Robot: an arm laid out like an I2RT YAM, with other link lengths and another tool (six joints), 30 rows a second.
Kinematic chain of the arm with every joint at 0, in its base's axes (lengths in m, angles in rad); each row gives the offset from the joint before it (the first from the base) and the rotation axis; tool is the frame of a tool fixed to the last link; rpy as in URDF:
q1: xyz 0 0 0.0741 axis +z
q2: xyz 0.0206 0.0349 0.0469 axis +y
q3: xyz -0.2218 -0.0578 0 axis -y
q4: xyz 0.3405 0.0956 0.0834 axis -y
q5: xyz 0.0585 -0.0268 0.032 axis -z
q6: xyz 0.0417 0 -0.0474 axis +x
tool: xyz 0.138 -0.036 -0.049 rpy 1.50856 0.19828 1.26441
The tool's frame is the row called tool.
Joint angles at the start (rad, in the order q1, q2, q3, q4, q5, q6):
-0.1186 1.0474 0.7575 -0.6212 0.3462 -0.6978
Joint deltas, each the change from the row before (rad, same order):
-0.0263 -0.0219 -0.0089 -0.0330 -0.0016 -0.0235
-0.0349 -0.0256 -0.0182 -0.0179 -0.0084 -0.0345
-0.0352 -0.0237 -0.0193 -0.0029 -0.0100 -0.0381
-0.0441 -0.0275 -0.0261 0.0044 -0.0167 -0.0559
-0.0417 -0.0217 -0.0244 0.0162 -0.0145 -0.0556
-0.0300 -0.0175 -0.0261 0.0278 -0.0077 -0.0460
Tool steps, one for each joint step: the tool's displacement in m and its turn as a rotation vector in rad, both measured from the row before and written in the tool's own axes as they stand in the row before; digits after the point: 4 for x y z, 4 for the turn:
-0.0024 -0.0124 -0.0016 0.0228 0.0119 -0.0181
-0.0018 -0.0133 0.0011 0.0169 0.0085 -0.0173
-0.0025 -0.0114 0.0027 0.0095 0.0006 -0.0142
-0.0024 -0.0128 0.0046 0.0044 -0.0001 -0.0227
-0.0029 -0.0110 0.0056 0.0017 -0.0075 -0.0212
-0.0017 -0.0078 0.0056 -0.0007 -0.0150 -0.0184

